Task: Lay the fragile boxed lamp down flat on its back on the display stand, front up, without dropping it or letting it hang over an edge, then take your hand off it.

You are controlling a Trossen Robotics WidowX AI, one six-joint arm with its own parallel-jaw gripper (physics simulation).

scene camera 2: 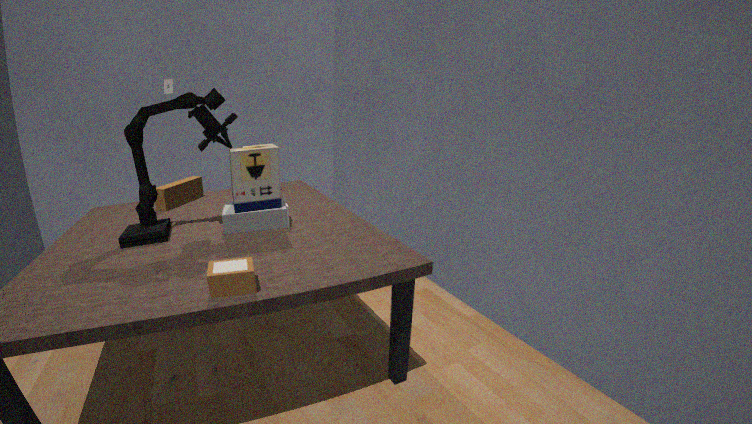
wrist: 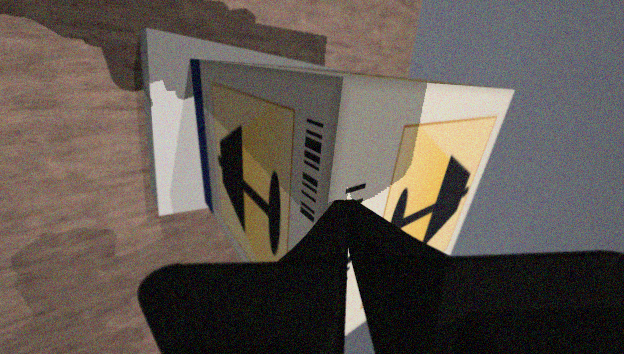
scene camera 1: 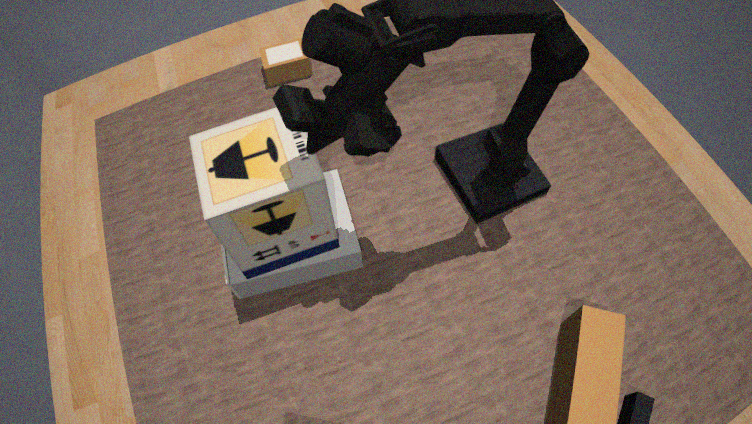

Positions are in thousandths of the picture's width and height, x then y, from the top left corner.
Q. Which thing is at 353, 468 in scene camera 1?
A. A boxed lamp.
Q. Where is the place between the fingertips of my gripper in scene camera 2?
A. At 308, 350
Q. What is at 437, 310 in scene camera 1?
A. My gripper.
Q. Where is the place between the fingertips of my gripper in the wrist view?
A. At 552, 592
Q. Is my gripper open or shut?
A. Shut.
